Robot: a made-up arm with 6 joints. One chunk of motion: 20 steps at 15 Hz.
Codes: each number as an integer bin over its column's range. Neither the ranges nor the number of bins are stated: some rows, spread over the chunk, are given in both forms.
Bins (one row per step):
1: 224 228 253 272 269 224
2: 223 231 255 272 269 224
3: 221 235 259 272 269 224
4: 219 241 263 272 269 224
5: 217 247 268 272 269 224
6: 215 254 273 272 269 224
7: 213 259 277 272 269 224
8: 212 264 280 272 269 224
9: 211 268 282 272 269 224
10: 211 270 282 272 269 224
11: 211 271 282 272 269 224
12: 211 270 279 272 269 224
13: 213 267 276 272 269 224
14: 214 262 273 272 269 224
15: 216 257 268 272 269 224
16: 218 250 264 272 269 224
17: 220 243 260 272 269 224
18: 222 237 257 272 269 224
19: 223 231 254 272 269 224
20: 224 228 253 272 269 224
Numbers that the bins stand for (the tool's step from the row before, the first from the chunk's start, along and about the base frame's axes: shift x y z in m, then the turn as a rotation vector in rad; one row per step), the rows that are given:
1: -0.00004 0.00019 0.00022 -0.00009 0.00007 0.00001
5: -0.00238 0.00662 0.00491 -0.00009 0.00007 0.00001
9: -0.00439 0.01373 0.00930 -0.00009 0.00007 0.00001
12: -0.00439 0.01441 0.00836 -0.00009 0.00007 0.00001
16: -0.00205 0.00764 0.00366 -0.00009 0.00007 0.00001
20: -0.00004 0.00019 0.00022 -0.00009 0.00007 0.00001
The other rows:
2: -0.00038 0.00121 0.00084 -0.00009 0.00007 0.00001
3: -0.00105 0.00256 0.00210 -0.00009 0.00007 0.00001
4: -0.00171 0.00459 0.00335 -0.00009 0.00007 0.00001
6: -0.00305 0.00899 0.00648 -0.00009 0.00007 0.00001
7: -0.00372 0.01068 0.00773 -0.00009 0.00007 0.00001
8: -0.00406 0.01238 0.00867 -0.00009 0.00007 0.00001
10: -0.00439 0.01441 0.00930 -0.00009 0.00007 0.00001
11: -0.00439 0.01475 0.00930 -0.00009 0.00007 0.00001
13: -0.00372 0.01339 0.00742 -0.00009 0.00007 0.00001
14: -0.00339 0.01170 0.00648 -0.00009 0.00007 0.00001
15: -0.00272 0.01001 0.00491 -0.00009 0.00007 0.00001
17: -0.00138 0.00527 0.00241 -0.00009 0.00007 0.00001
18: -0.00071 0.00324 0.00147 -0.00009 0.00007 0.00001
19: -0.00038 0.00121 0.00053 -0.00009 0.00007 0.00001

